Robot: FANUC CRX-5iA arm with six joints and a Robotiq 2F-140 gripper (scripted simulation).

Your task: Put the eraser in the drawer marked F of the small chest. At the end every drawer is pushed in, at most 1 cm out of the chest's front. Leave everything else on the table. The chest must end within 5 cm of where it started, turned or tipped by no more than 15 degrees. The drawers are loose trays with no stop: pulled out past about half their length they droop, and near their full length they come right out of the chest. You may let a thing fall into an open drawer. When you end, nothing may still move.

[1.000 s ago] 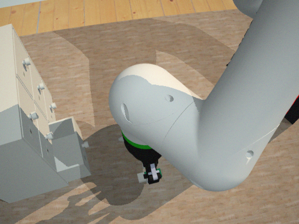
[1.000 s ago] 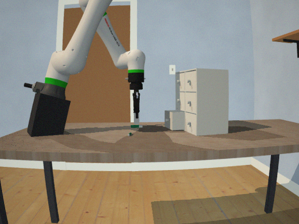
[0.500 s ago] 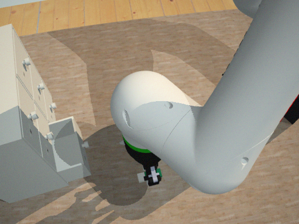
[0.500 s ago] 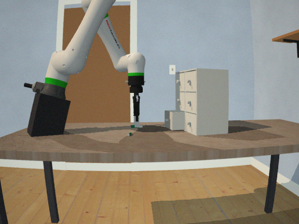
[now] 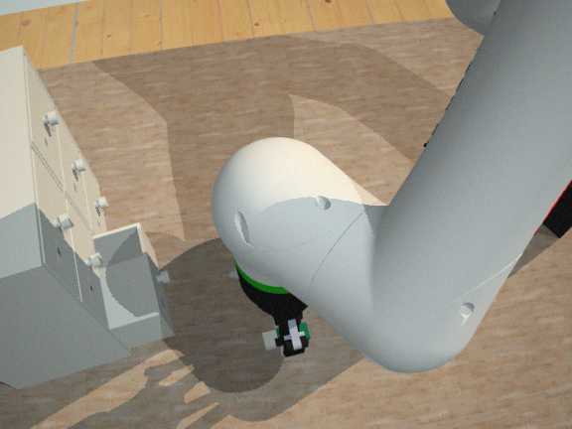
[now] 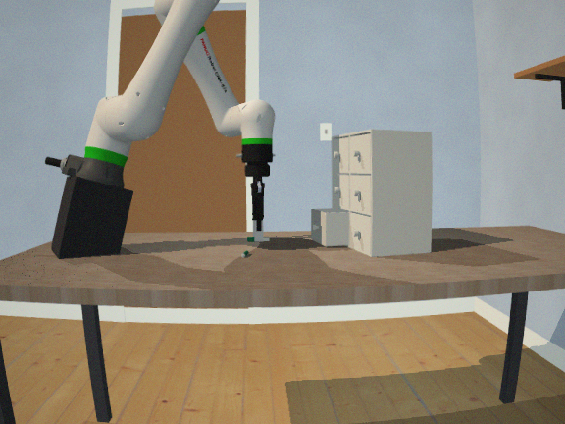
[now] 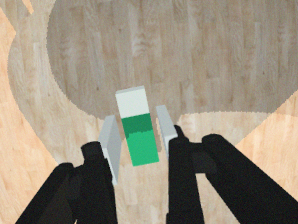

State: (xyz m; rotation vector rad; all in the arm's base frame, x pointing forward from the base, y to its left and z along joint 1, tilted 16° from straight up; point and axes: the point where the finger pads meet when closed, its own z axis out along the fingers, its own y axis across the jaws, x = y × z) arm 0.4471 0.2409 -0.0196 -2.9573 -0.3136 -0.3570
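My gripper is now 30 mm above the eraser and 10 mm short of it. Also, from my hand: green battery: 270 mm to the right, 30 mm below.
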